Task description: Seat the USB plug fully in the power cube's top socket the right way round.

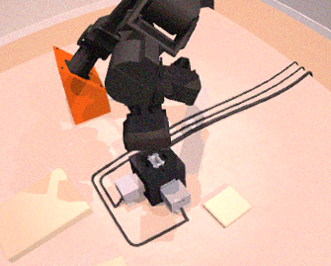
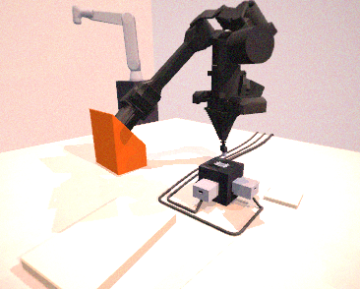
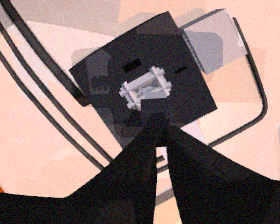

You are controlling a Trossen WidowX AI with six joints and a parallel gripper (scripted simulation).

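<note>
Right now the USB plug is 20 mm below my gripper tip.
</note>
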